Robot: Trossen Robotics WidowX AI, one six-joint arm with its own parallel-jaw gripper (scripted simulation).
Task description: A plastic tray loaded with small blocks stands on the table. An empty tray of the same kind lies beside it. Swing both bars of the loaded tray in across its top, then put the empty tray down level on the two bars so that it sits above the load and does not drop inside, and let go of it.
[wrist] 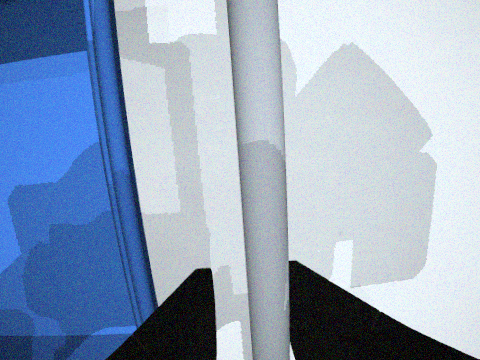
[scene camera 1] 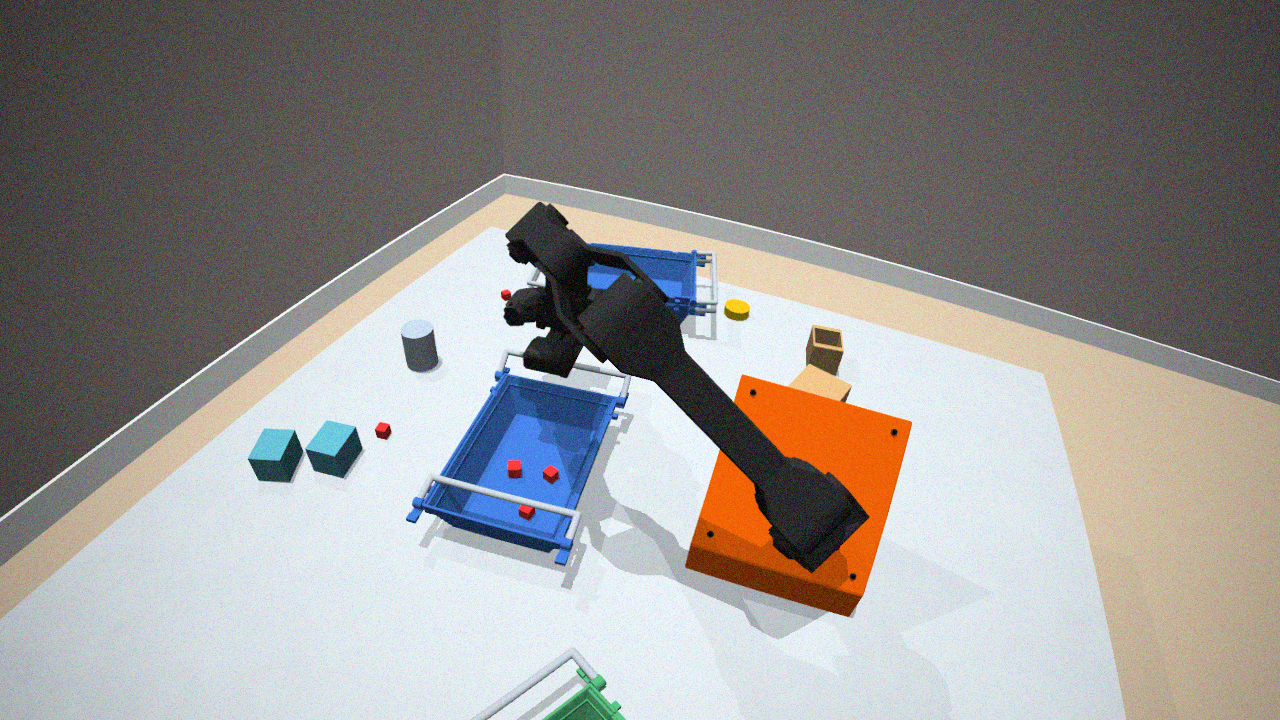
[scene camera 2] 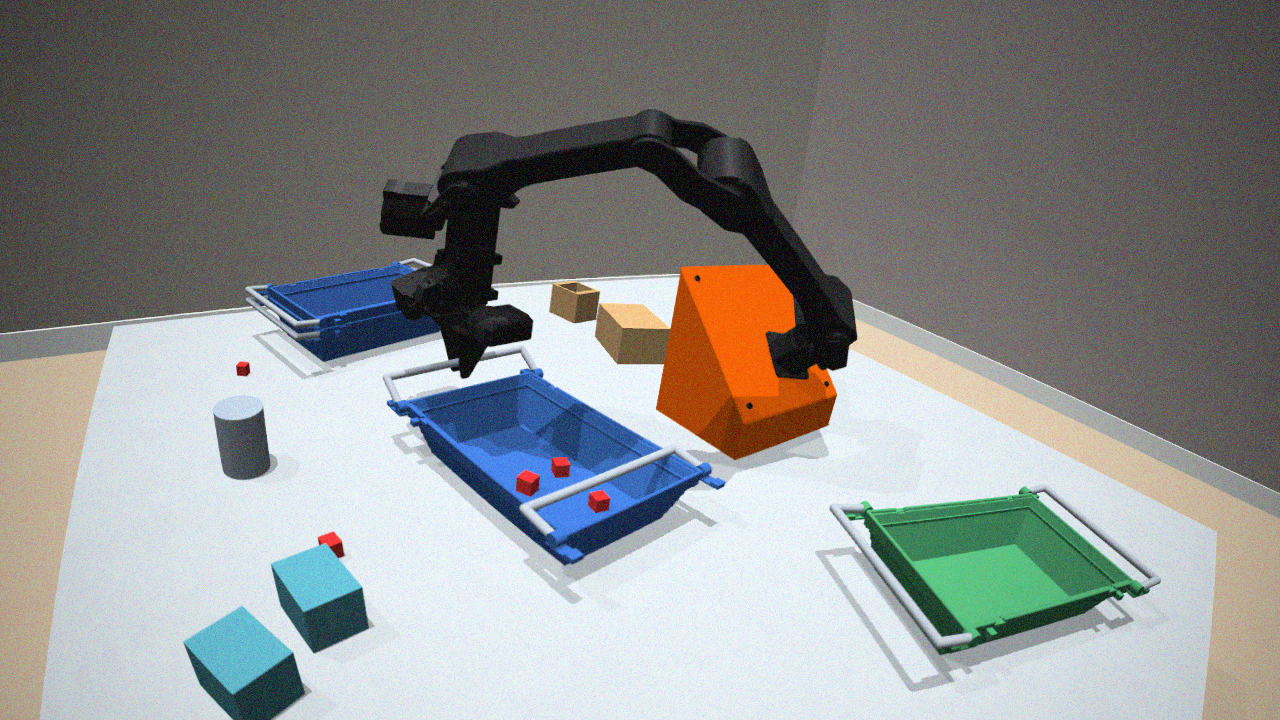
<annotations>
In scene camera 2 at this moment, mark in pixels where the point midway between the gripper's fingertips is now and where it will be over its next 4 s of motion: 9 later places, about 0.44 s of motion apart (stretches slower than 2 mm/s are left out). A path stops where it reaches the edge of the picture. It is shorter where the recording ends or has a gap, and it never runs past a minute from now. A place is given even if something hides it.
My gripper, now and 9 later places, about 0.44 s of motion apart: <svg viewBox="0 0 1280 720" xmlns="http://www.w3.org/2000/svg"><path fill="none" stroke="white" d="M460 374L477 382L489 397L488 373L489 372L495 324L581 423L793 518L933 509L972 475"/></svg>
</annotations>
